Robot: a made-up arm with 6 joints.
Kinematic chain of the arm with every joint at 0, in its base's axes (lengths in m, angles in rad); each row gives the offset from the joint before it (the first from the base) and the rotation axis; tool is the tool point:
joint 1: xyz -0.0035 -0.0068 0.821 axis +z
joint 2: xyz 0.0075 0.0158 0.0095 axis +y
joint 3: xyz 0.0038 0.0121 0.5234 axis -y
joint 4: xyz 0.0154 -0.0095 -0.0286 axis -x
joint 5: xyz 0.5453 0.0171 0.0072 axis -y
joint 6: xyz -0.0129 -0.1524 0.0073 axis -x
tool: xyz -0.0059 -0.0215 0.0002
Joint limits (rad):
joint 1: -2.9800..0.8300
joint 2: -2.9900..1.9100
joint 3: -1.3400..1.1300
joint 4: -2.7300..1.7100
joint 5: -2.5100..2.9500
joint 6: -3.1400..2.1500
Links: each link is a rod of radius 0.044 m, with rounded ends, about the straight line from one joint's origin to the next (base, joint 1, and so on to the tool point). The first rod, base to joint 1, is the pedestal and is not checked.
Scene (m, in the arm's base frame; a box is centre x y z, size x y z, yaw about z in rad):
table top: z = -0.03
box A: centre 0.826 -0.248 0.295 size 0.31 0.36 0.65 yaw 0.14
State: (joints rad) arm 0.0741 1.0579 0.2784 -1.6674 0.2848 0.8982
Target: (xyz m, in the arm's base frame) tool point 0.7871 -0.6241 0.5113
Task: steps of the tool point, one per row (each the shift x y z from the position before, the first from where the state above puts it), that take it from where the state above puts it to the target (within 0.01 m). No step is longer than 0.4 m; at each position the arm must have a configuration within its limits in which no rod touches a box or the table.
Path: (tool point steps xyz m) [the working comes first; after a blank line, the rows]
Joints at the target: -0.5846 1.5152 1.1300 -1.1356 -0.7345 1.1251
Straight joint move there: touches box A.

1: 0.1027 -0.1652 0.2693
2: -0.0442 -0.1667 0.3094
3: 0.0549 -0.1053 -0.1409
4: 0.0210 -0.0978 -0.1588
5: -0.0141 -0.0829 -0.1712
6: -0.0480 -0.0604 -0.1766

